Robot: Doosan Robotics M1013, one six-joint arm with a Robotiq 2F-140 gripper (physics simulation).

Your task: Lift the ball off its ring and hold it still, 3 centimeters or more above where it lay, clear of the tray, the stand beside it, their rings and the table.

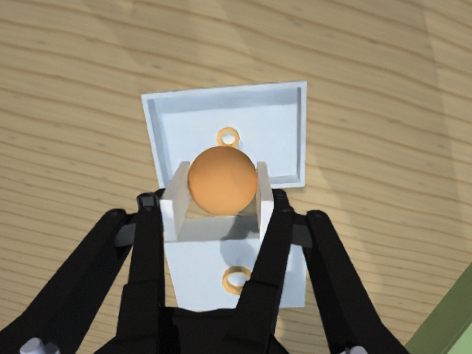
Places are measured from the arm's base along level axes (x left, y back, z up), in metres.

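Pixels of known places: gripper, between the fingertips: point(223, 177).
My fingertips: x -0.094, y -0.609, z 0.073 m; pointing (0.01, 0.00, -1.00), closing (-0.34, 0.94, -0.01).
Observation:
For each thing: its middle in the pictures, then the offset to it from my fingertips. "spot": a spot on its surface instead. Level surfaces: height alone.
- orange ball, middle of its body: point(222, 180) dx -0.003, dy -0.001, dz +0.013 m
- light blue tray, a spot on its surface: point(270, 125) spot: dx -0.035, dy +0.042, dz -0.127 m
- wooden table, height of its surface: dz -0.130 m
An orange ball point(222, 181) is held between the two pale finger pads of my gripper point(223, 177), which is shut on it. The ball hangs above the gap between the tray and the stand. The light blue tray point(270, 125) lies below and beyond the ball, and its small orange ring point(220, 137) shows on the tray floor. The pale blue stand point(200, 280) is nearer, partly hidden by my fingers. Its orange ring point(227, 283) lies on top and is partly covered by the right finger. The ball touches neither ring.
The wooden table point(375, 100) surrounds the tray and the stand. A green object point(450, 320) shows at the lower right corner. A dark shadow falls on the stand's side and top below the ball.

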